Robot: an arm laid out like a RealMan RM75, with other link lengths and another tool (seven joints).
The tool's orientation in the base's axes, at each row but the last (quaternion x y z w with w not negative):
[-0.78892, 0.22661, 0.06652, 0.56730]
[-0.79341, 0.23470, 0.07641, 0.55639]
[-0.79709, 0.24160, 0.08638, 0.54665]
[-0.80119, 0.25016, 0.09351, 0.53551]
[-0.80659, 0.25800, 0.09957, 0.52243]
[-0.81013, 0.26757, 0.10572, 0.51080]
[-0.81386, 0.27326, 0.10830, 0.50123]
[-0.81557, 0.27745, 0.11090, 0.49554]
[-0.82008, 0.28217, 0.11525, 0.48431]
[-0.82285, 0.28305, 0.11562, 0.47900]
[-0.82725, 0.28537, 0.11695, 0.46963]
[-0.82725, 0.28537, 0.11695, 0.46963]
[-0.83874, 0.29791, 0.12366, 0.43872]
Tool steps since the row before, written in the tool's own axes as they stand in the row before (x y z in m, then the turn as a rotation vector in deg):
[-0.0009, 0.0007, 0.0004, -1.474, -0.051, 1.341]
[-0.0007, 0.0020, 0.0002, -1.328, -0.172, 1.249]
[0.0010, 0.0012, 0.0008, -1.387, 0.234, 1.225]
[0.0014, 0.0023, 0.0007, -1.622, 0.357, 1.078]
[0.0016, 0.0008, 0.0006, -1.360, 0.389, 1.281]
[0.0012, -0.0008, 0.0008, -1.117, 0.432, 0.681]
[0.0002, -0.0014, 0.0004, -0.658, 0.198, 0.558]
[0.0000, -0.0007, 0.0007, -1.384, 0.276, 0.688]
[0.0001, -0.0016, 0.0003, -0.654, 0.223, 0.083]
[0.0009, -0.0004, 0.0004, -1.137, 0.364, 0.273]
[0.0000, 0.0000, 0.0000, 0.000, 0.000, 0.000]
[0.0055, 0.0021, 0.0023, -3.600, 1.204, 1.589]
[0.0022, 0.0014, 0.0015, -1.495, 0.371, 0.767]
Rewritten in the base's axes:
[-0.0010, 0.0004, -0.0004, -1.083, 1.669, 0.112]
[-0.0015, -0.0002, -0.0015, -0.913, 1.576, 0.192]
[0.0004, 0.0001, -0.0017, -1.162, 1.455, -0.111]
[0.0001, -0.0005, -0.0027, -1.442, 1.356, -0.053]
[0.0010, -0.0002, -0.0016, -1.215, 1.445, -0.279]
[0.0015, 0.0006, -0.0003, -1.097, 0.821, -0.147]
[0.0010, 0.0008, 0.0008, -0.599, 0.641, -0.118]
[0.0005, 0.0009, 0.0002, -1.227, 0.975, 0.092]
[0.0010, 0.0008, 0.0010, -0.654, 0.218, 0.098]
[0.0010, 0.0002, -0.0003, -1.112, 0.498, 0.121]
[0.0000, 0.0000, 0.0000, 0.000, 0.000, 0.000]
[0.0034, -0.0009, -0.0053, -3.497, 2.168, -0.038]
[0.0010, -0.0003, -0.0028, -1.368, 1.044, 0.007]

